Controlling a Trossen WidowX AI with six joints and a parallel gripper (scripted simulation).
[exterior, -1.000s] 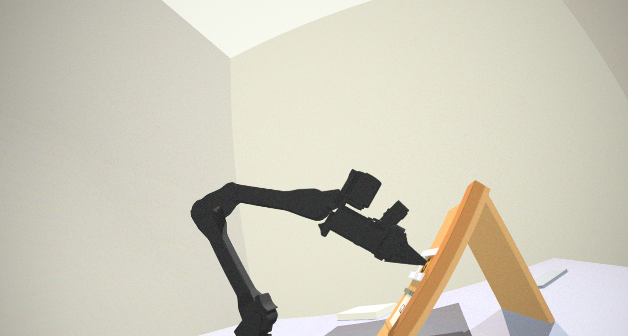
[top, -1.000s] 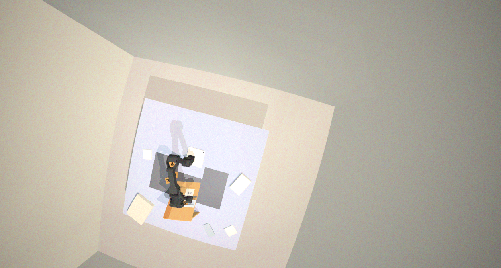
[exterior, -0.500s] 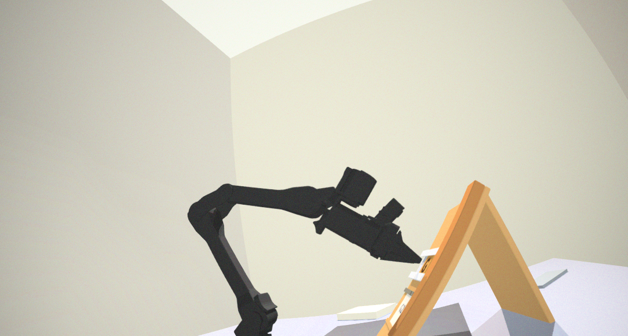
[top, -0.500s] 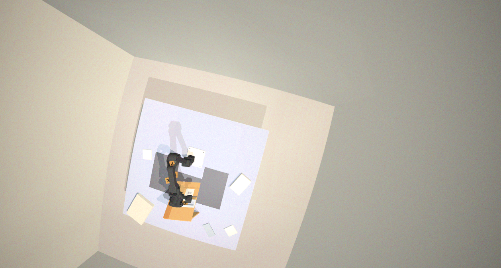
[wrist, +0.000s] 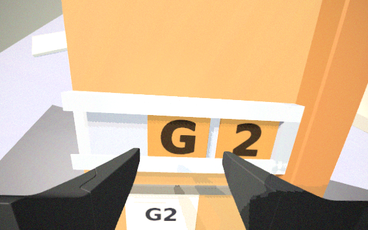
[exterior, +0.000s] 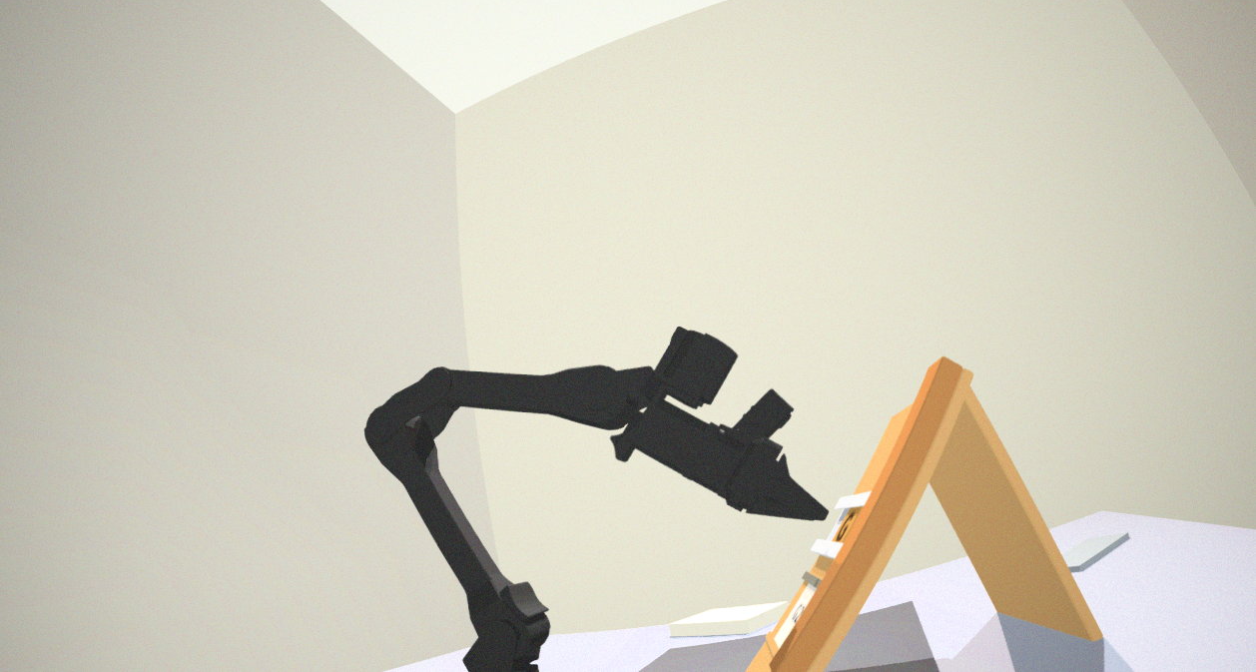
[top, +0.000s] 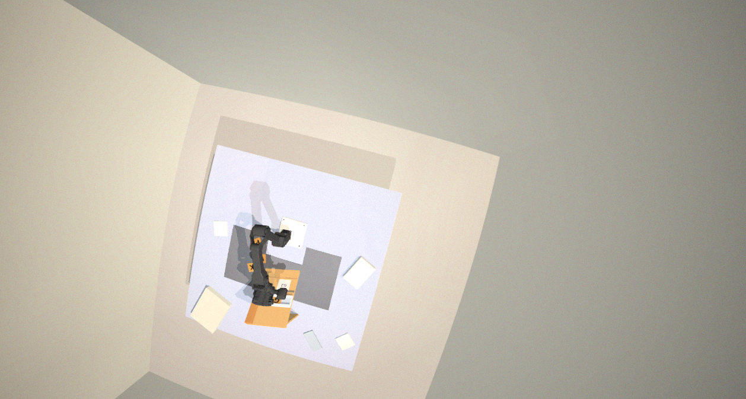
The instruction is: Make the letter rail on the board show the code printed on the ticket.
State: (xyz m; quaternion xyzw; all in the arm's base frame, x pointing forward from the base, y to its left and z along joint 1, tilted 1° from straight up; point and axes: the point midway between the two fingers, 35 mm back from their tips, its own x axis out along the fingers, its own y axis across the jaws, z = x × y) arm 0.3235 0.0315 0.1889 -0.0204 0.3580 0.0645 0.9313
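Now: the white ticket 100 mm below my gripper tip, 40 mm behind it and 10 mm to the left of it. Round my gripper tip: grey slab (370 mm ahead, 220 mm to the left, 180 mm below); then grey mat (180 mm below, 140 mm behind, 50 mm to the right).
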